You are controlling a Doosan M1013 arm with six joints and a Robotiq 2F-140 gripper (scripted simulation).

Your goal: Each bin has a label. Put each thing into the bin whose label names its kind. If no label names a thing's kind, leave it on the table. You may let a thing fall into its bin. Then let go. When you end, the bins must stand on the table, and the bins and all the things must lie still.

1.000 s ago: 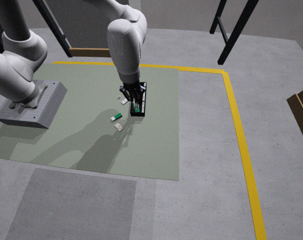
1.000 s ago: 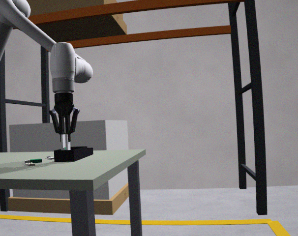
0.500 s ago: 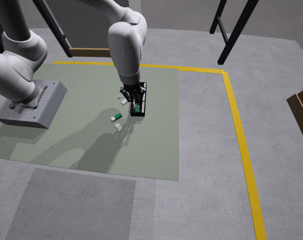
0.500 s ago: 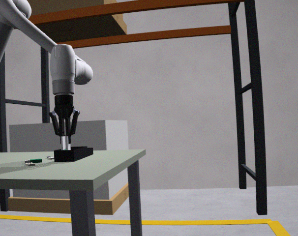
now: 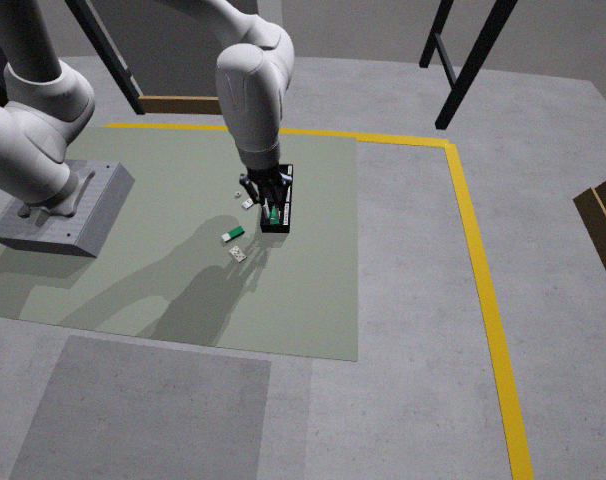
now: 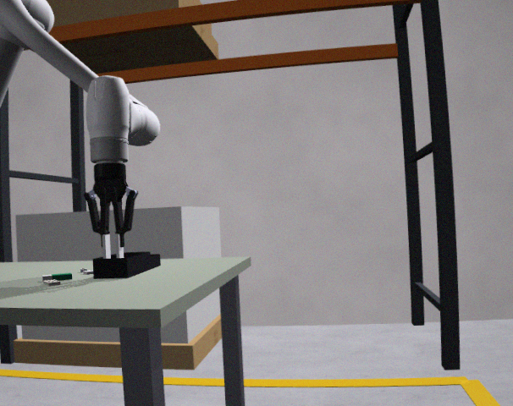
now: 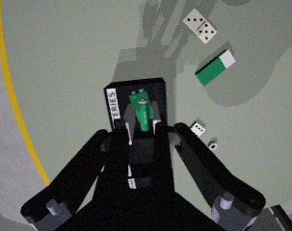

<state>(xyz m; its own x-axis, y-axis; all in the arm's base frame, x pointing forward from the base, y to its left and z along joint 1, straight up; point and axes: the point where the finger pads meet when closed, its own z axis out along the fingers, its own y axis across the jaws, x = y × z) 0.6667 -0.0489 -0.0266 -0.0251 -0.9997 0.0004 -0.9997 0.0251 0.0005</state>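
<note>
The cylindrical battery is 40 mm below my hand and 10 mm to the left of it. From my hand the other things lie so: green battery 50 mm below, 10 mm to the right; then white domino 120 mm to the right, 100 mm behind, 60 mm below; then green-and-white stick 130 mm behind, 60 mm below, 50 mm to the right.
</note>
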